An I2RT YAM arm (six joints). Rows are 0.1 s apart.
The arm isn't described. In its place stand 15 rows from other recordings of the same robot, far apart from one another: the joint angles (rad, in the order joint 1, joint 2, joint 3, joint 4, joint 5, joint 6), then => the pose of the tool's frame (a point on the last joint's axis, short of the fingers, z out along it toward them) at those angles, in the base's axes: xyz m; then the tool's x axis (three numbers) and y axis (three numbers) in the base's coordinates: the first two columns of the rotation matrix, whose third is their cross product.
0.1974 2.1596 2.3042 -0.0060 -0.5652 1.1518 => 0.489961 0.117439 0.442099 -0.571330 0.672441 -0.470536 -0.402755 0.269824 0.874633
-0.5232 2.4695 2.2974 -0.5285 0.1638 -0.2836 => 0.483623 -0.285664 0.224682 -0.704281 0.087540 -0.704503 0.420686 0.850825 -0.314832
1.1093 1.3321 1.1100 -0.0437 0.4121 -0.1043 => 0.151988 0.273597 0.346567 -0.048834 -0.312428 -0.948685 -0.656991 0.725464 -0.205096
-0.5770 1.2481 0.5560 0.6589 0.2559 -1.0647 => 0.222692 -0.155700 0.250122 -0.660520 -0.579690 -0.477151 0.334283 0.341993 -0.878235
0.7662 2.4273 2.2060 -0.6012 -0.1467 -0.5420 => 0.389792 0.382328 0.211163 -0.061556 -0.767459 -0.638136 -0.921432 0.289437 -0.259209
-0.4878 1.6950 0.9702 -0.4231 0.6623 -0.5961 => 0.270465 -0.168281 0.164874 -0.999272 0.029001 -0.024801 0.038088 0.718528 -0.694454
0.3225 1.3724 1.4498 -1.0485 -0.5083 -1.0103 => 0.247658 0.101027 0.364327 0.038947 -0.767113 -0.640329 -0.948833 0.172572 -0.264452
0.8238 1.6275 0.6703 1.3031 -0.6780 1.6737 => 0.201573 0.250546 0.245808 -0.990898 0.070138 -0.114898 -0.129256 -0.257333 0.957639
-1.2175 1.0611 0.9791 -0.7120 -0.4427 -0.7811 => 0.088595 -0.196168 0.307961 -0.698970 0.056682 -0.712901 0.354539 0.893195 -0.276594
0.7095 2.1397 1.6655 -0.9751 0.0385 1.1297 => 0.320196 0.273134 0.168660 -0.906983 0.412233 -0.086293 0.404603 0.909722 0.093285
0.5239 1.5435 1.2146 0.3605 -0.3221 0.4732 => 0.316256 0.195733 0.358456 -0.316767 0.316251 -0.894228 -0.678716 0.582998 0.446607
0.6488 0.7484 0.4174 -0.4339 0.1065 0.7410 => 0.127123 0.091651 0.194512 -0.771399 0.257400 -0.581970 -0.025734 0.901175 0.432691
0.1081 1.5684 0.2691 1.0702 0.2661 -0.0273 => 0.247947 0.017492 0.132960 -0.229800 -0.051429 -0.971878 0.144293 0.985766 -0.086282
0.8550 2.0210 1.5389 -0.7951 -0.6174 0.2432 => 0.253228 0.322589 0.192147 -0.784291 -0.602620 -0.147437 -0.552605 0.570560 0.607527
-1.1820 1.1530 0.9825 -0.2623 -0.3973 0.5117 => 0.111870 -0.236749 0.327549 0.213998 0.668718 -0.712055 0.705748 0.398138 0.586009
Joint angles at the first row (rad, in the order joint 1, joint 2, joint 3, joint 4, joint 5, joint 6):
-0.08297 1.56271 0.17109 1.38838 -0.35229 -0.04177
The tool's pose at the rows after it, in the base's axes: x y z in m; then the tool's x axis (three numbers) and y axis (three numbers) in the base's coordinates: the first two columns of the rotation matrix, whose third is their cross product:
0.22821 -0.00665 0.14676 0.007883 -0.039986 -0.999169 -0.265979 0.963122 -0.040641
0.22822 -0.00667 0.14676 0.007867 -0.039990 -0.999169 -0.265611 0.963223 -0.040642
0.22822 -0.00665 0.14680 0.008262 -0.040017 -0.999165 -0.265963 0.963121 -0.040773
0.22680 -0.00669 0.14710 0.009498 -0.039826 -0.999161 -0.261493 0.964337 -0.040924
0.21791 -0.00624 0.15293 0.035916 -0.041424 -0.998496 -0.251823 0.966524 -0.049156
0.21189 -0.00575 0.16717 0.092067 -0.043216 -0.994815 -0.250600 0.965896 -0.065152
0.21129 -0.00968 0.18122 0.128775 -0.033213 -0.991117 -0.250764 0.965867 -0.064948
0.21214 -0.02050 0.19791 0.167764 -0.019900 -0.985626 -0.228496 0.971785 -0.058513
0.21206 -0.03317 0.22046 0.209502 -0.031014 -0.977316 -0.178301 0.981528 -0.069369
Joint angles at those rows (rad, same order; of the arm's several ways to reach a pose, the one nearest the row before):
-0.08296 1.56269 0.17107 1.38838 -0.35228 -0.04177
-0.08299 1.56272 0.17110 1.38838 -0.35193 -0.04177
-0.08296 1.56274 0.17111 1.38877 -0.35228 -0.04177
-0.08298 1.55585 0.16574 1.38877 -0.34772 -0.04139
-0.08295 1.49181 0.13637 1.38118 -0.33892 -0.04063
-0.08337 1.38958 0.12951 1.34304 -0.34124 -0.03757
-0.10588 1.30977 0.14972 1.28460 -0.36491 -0.02079
-0.16078 1.24153 0.18520 1.22895 -0.39577 0.00782
-0.22066 1.15416 0.23862 1.13508 -0.40568 0.01697

